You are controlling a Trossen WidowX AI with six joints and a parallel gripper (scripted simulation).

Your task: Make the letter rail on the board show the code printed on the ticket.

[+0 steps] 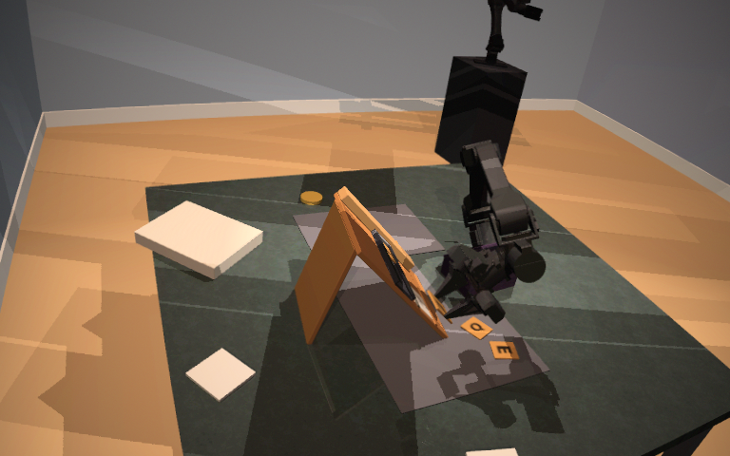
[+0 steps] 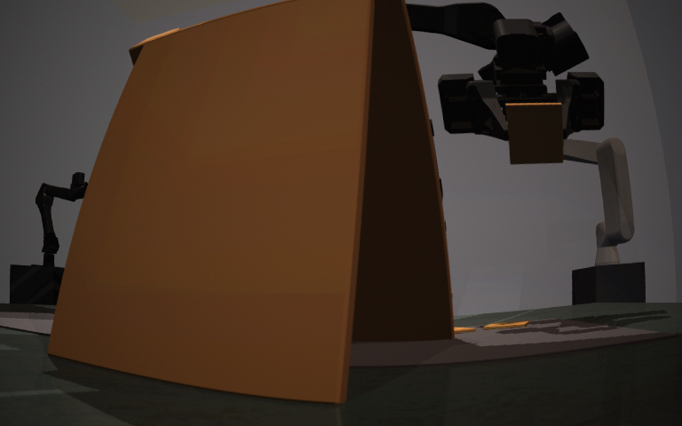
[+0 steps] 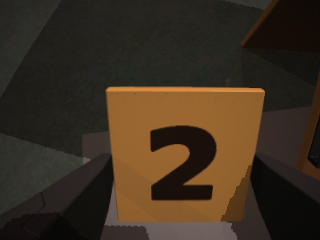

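Now: the white ticket 6 cm behind my gripper tip, 13 cm to the right of it and 10 cm below it. The rest, counted from my gripper tip: orange tile marked 2: right at my gripper tip; cream box: 33 cm ahead, 63 cm to the right, 16 cm below; grey mat: 16 cm behind, 28 cm to the right, 18 cm below.
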